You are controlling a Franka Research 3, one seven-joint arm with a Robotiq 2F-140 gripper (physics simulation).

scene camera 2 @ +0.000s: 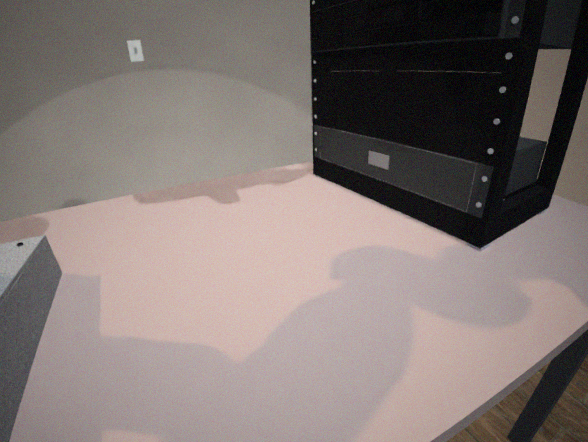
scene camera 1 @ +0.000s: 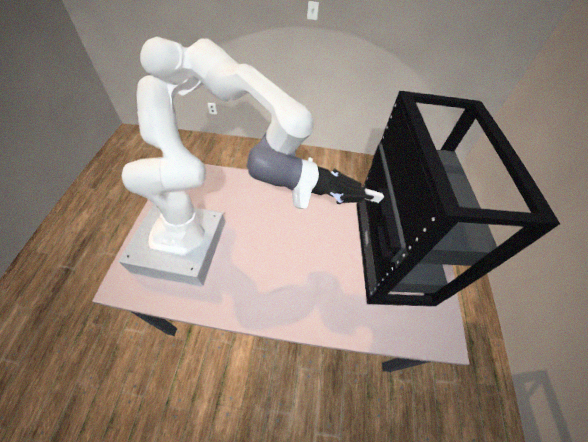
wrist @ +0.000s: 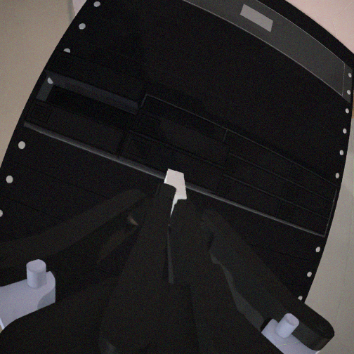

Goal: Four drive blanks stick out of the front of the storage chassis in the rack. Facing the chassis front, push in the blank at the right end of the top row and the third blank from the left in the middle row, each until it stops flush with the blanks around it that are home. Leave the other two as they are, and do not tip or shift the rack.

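Note:
The black rack stands upright at the table's right. The storage chassis shows inverted in the wrist view, its upper edge a grey strip. The top-row right-end blank is at its left there. The middle-row third blank appears dark, nearer the middle. How far each blank sticks out is too dim to tell. My gripper is shut and empty, its pale tips at the rack front, over the strip near the chassis's upper edge. Contact cannot be told. The dark fingers hide part of the front.
A grey panel with a pale label sits low in the rack. Open frame bars form the rack's top and rear. The arm's base stands on the pink table, left of the rack.

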